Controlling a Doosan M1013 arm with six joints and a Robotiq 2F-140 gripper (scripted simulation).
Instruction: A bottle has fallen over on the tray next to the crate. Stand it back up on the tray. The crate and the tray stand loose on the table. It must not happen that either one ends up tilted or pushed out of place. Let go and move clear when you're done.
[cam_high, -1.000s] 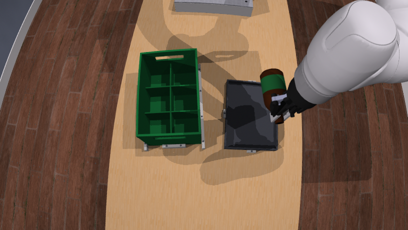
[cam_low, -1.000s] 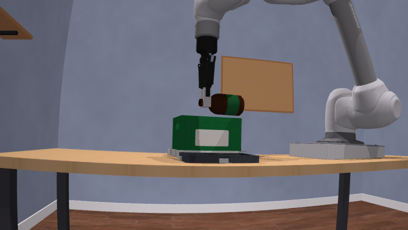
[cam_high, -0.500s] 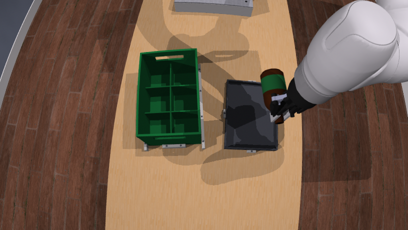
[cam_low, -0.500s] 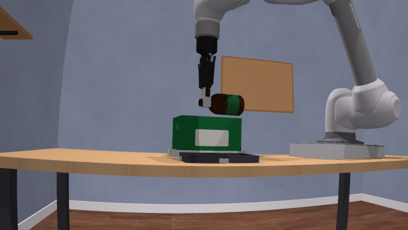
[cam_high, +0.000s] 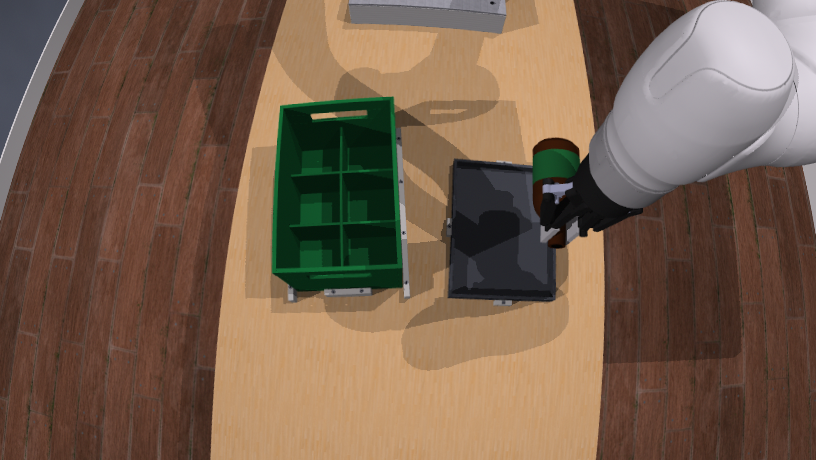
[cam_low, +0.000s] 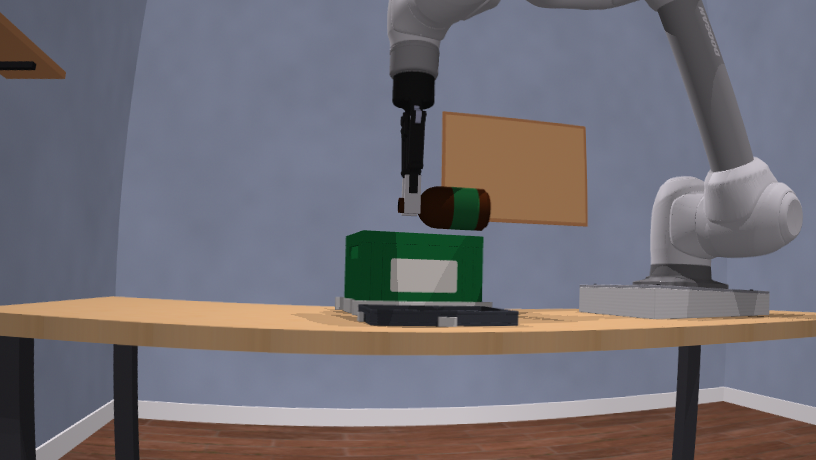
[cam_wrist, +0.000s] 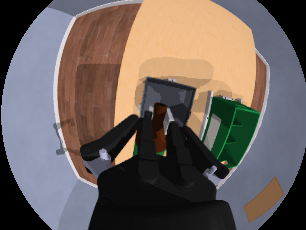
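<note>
My hand is 50 mm past the brown bottle, 20 mm above it and 10 mm to the right of it. Round my hand: dark tray: 210 mm below, 60 mm behind, 40 mm to the right; then green crate: 320 mm to the right, 140 mm below, 90 mm behind.
</note>
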